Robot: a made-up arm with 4 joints.
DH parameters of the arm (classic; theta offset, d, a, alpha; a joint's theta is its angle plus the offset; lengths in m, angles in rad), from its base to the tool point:
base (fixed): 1.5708 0.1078 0 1.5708
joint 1: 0 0.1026 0.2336 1.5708
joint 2: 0 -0.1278 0.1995 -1.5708
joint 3: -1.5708 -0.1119 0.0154 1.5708
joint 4: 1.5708 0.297 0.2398 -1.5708
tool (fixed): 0 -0.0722 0 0
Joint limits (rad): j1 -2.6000..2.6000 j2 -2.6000..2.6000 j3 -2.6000..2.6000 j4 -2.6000..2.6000
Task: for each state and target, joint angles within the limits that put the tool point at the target. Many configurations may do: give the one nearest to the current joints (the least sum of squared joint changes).
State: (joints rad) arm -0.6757 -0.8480 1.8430 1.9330
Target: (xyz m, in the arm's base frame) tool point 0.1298 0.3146 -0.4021
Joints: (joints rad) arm -0.6773 -0.0063 2.5245 1.2643
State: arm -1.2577 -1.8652 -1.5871 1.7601
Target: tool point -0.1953 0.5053 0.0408
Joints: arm -1.3943 -1.6847 -1.2072 1.5910
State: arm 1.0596 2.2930 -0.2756 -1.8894
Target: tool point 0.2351 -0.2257 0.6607
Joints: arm 1.5759 2.3064 -0.7448 -2.3075
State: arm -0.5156 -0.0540 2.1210 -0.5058
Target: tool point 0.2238 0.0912 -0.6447
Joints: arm -1.4245 0.1598 2.0983 -0.6452
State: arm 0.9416 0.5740 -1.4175 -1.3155
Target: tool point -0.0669 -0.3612 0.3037
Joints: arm 1.5310 0.4239 -1.3785 -1.3628
